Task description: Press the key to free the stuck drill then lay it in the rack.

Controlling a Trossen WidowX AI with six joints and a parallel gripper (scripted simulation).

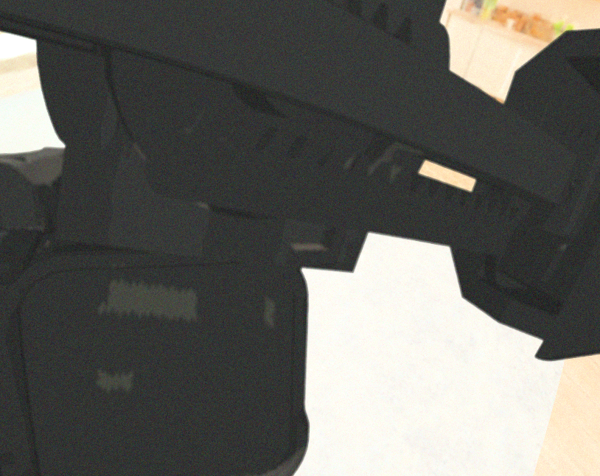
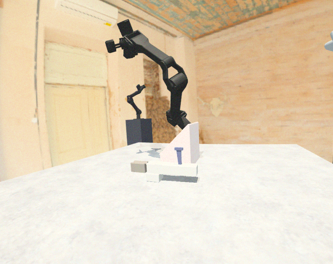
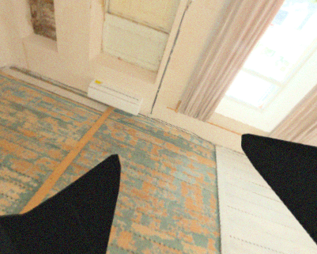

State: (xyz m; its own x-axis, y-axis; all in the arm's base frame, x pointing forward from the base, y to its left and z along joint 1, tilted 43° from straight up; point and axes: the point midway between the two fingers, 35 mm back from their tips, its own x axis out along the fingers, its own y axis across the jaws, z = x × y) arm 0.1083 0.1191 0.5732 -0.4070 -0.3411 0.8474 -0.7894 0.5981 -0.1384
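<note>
Now: gripper tip 58 cm above the blue key, 39 cm to the right of it and 13 cm short of it. Also, from my gripper tip: drill: 62 cm below, 34 cm to the left, 14 cm ahead; white block: 63 cm below, 35 cm to the left, 13 cm ahead; grey rack: 65 cm below, 18 cm to the left, 9 cm ahead.
</note>
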